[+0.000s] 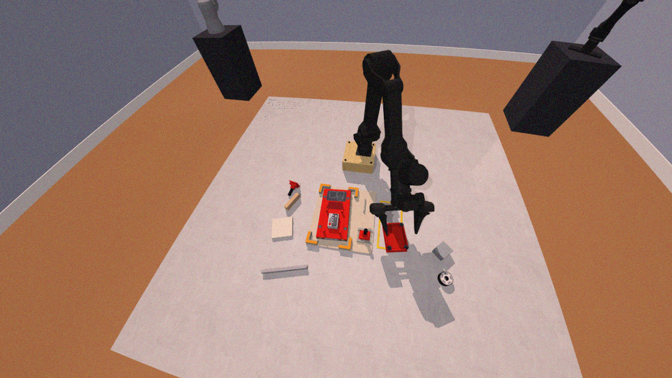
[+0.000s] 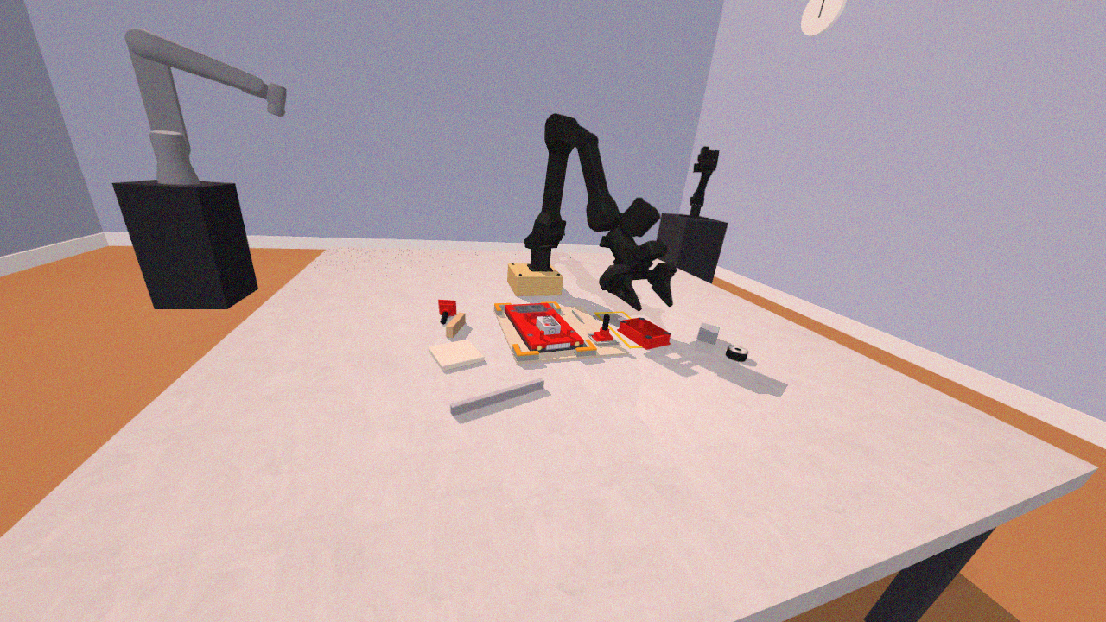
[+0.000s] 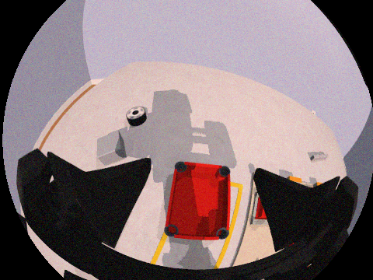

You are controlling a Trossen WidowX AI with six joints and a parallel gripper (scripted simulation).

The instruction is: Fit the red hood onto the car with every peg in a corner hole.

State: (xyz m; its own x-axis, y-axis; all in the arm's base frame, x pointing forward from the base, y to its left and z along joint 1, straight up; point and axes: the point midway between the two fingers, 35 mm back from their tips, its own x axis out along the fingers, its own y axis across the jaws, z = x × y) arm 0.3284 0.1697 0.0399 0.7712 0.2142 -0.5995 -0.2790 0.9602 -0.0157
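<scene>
Right now my gripper tip is 1 cm past the red hood, 1 cm to the left of it and 7 cm above it. Round my gripper tip: grey block: 15 cm to the left, 6 cm below; then black-and-white wheel: 9 cm ahead, 16 cm to the left, 7 cm below; then grey engine block: 2 cm behind, 22 cm to the right, 5 cm below.
</scene>
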